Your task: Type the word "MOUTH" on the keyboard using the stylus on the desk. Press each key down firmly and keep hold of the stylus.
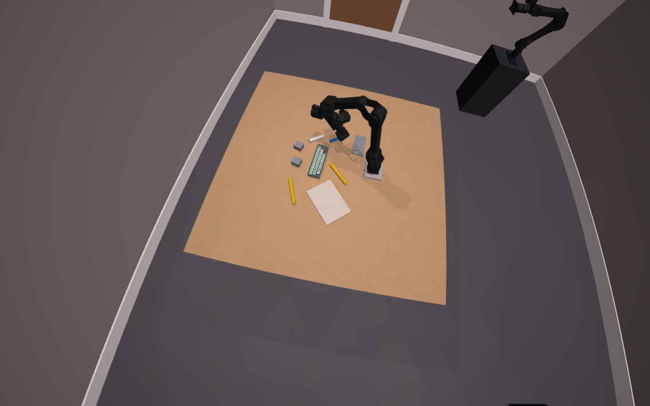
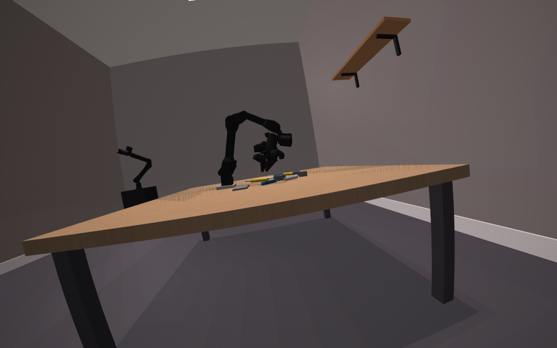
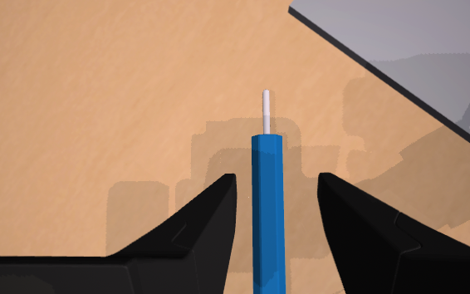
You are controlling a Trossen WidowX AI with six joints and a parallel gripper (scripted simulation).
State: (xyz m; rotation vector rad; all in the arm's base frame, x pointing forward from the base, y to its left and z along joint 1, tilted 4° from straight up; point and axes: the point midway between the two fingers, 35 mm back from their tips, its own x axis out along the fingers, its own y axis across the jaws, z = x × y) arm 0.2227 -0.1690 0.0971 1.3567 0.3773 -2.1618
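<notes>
The blue stylus lies 1 cm behind my gripper tip, 1 cm to the right of it and 6 cm below it. Round my gripper tip: white cylinder (14 cm ahead, 3 cm to the left, 5 cm below); grey slab (12 cm behind, 2 cm to the left, 6 cm below); yellow pencil (2 cm behind, 25 cm to the left, 5 cm below).
</notes>
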